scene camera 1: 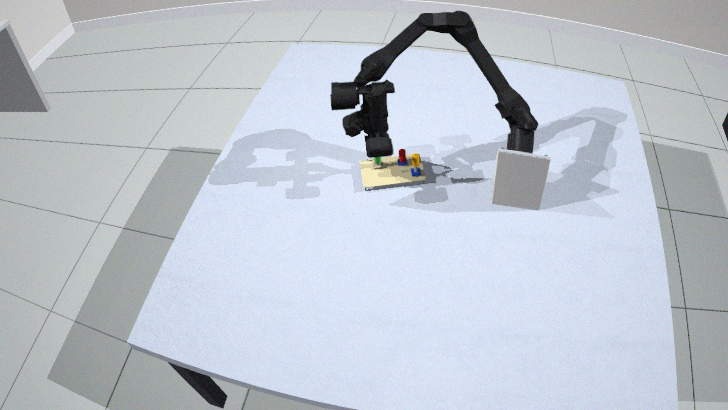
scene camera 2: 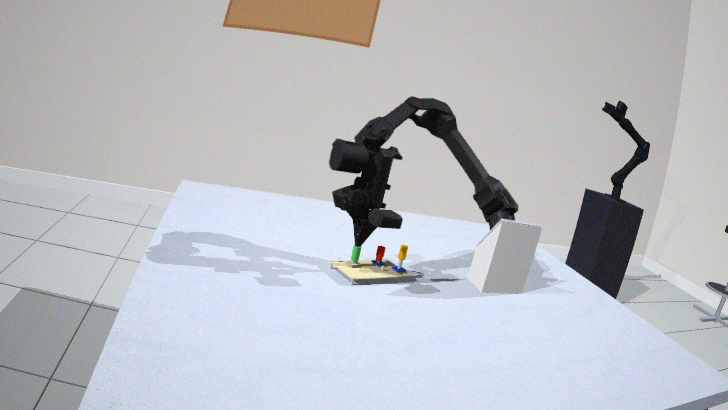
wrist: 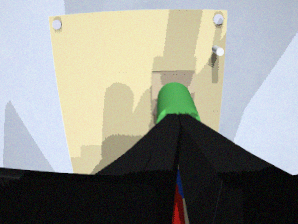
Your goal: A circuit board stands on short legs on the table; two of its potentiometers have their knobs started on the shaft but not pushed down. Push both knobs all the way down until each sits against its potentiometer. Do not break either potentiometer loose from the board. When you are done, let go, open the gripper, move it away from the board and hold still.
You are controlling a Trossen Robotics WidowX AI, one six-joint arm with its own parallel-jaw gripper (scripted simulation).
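Observation:
Scene camera 2 shows the gripper [scene camera 2: 357, 246], and scene camera 1 shows the gripper too [scene camera 1: 377, 153]. The wrist view has both the gripper [wrist: 176, 124] and a green knob [wrist: 173, 98].

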